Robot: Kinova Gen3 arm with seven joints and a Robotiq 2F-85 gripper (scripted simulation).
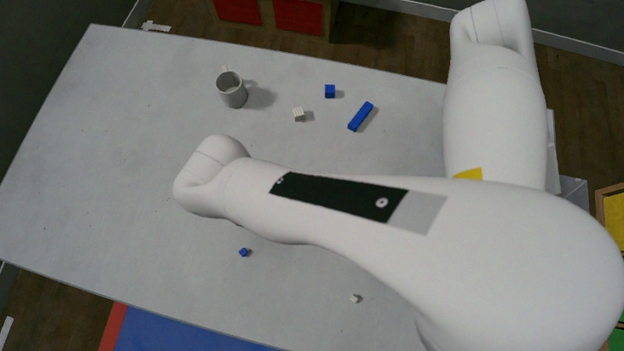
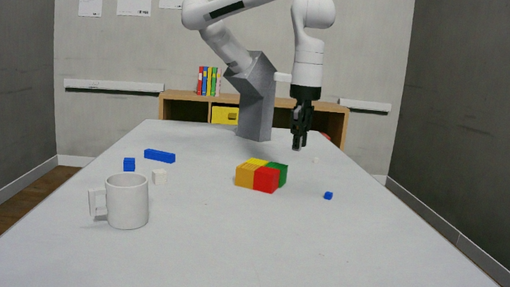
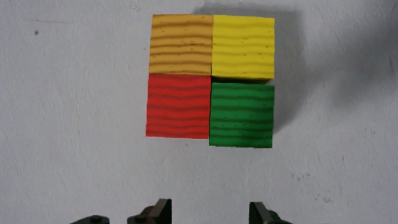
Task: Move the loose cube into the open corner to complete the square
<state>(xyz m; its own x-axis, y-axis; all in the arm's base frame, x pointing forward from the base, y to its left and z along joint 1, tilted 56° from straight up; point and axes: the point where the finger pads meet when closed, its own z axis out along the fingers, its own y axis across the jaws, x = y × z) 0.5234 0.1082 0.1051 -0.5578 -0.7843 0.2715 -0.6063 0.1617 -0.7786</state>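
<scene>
Right now my hand is 6 cm past the green cube, 3 cm to the left of it and 11 cm above it. The rest, counted from my hand: yellow cube: 10 cm behind, 7 cm to the right, 11 cm below; tiny blue cube: 6 cm ahead, 7 cm to the left, 12 cm below; red cube: 3 cm behind, 7 cm to the right, 11 cm below.
</scene>
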